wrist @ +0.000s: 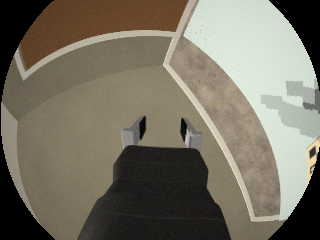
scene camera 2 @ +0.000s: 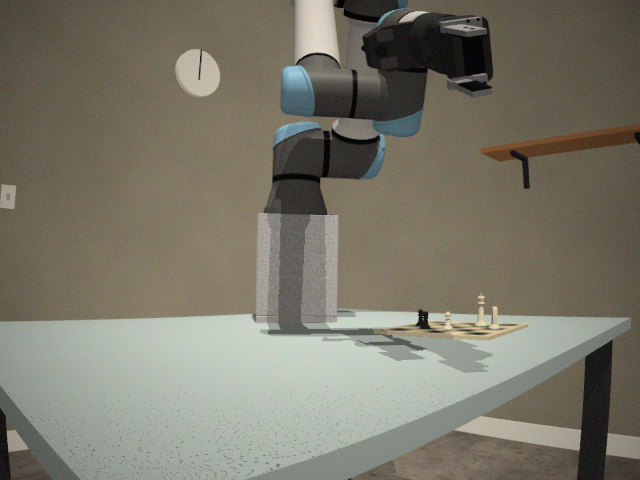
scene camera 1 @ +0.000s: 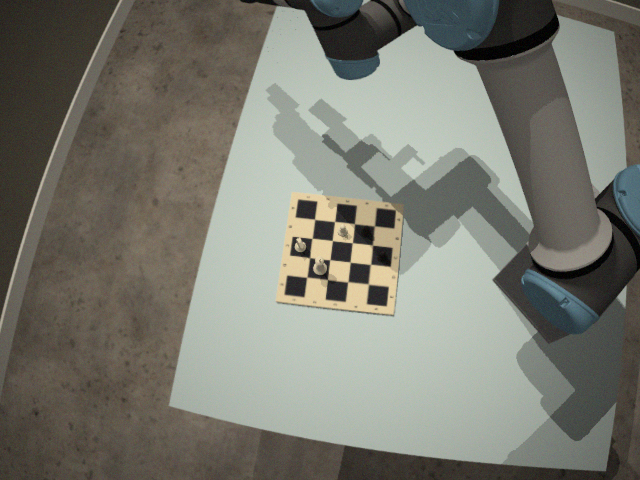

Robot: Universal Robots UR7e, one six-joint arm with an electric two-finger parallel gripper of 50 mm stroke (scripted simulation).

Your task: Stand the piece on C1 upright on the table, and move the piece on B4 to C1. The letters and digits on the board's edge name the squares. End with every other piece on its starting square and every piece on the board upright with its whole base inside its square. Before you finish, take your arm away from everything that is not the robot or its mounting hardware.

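My gripper (scene camera 2: 479,63) (wrist: 163,124) appears in both of those views. A chessboard (scene camera 1: 355,280) is visible, and the chessboard can be seen at (scene camera 2: 461,330) too.
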